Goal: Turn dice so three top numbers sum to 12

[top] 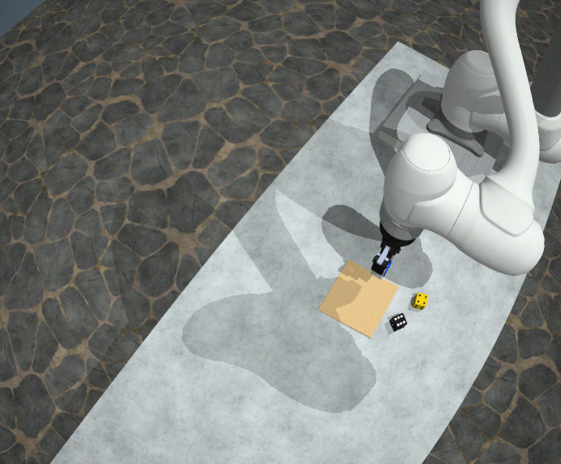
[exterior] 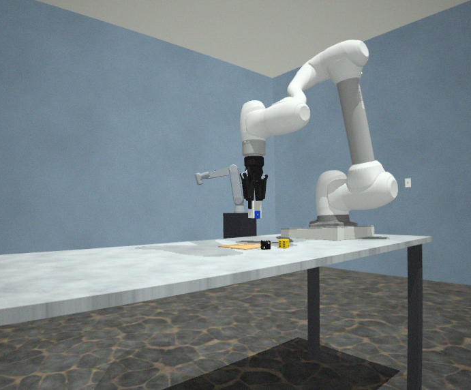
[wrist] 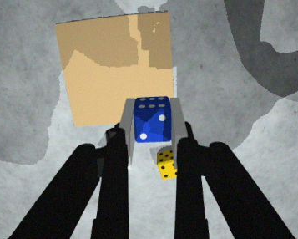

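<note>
Right now my hand is 140 mm above the tan mat, 50 mm short of it and 10 mm to the left of it. Round my hand: black die: 120 mm below, 100 mm to the left, 60 mm ahead; then blue die: 20 mm below; then yellow die: 120 mm to the left, 120 mm below, 10 mm behind.
</note>
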